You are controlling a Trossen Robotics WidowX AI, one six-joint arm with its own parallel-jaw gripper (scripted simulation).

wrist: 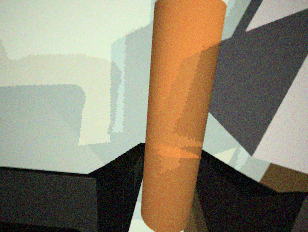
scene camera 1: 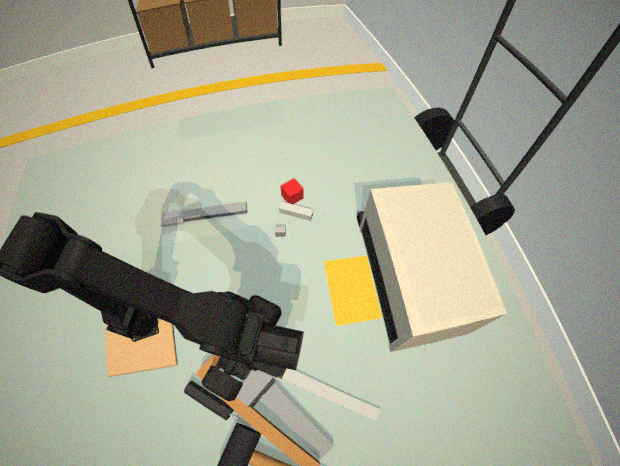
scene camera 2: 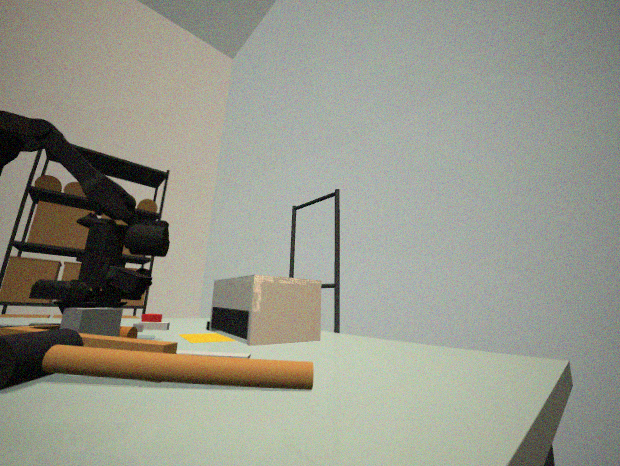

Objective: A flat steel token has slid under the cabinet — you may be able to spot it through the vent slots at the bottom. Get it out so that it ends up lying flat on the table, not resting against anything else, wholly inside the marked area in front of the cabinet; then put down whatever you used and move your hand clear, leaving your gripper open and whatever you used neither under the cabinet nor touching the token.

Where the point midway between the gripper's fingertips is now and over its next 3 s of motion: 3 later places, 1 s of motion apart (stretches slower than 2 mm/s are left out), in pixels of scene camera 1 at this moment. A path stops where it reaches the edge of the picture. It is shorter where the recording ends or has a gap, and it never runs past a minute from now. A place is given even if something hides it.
The gripper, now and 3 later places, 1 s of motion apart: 249, 353; 246, 361; 243, 366; 242, 368
